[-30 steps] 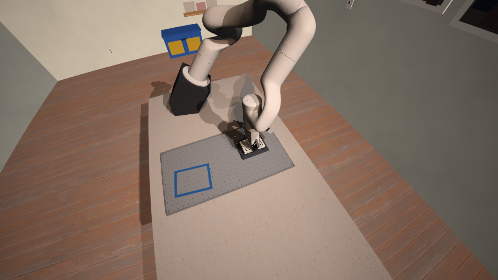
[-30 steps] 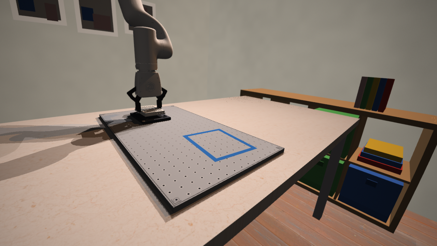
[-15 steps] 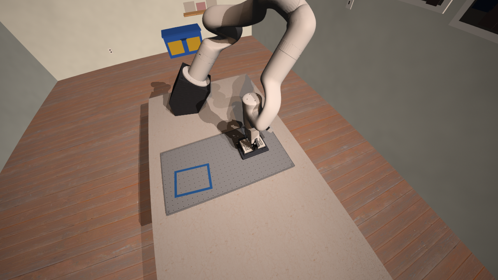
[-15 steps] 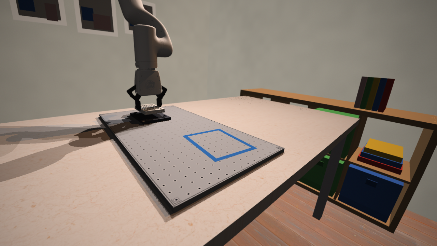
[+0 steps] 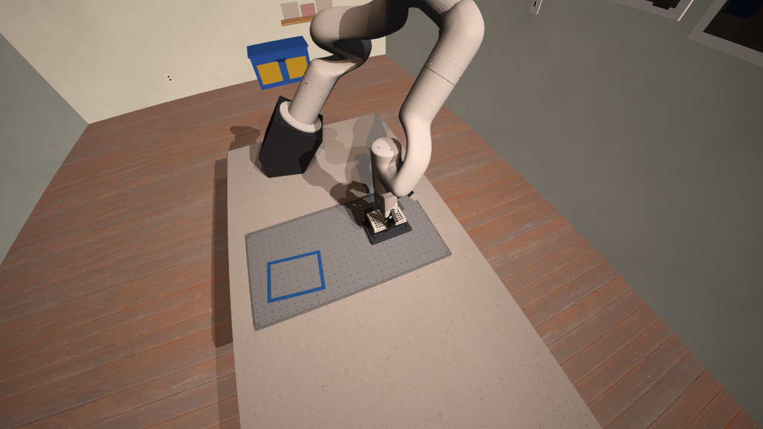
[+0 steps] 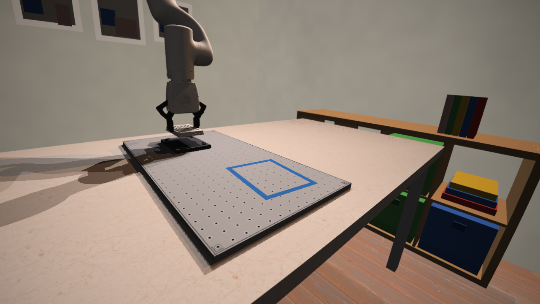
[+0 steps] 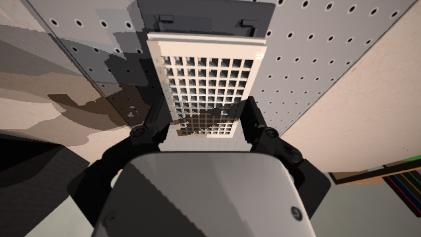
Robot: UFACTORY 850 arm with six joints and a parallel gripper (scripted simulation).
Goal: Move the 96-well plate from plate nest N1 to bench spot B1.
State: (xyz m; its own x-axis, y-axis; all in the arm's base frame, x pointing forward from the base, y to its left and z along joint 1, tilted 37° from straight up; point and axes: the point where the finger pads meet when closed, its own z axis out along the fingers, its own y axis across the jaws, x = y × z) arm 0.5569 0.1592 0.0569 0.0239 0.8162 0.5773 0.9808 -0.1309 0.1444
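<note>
The black plate nest N1 is 60 mm below my hand. Also, from my hand: white 96-well plate (10 mm below).
</note>
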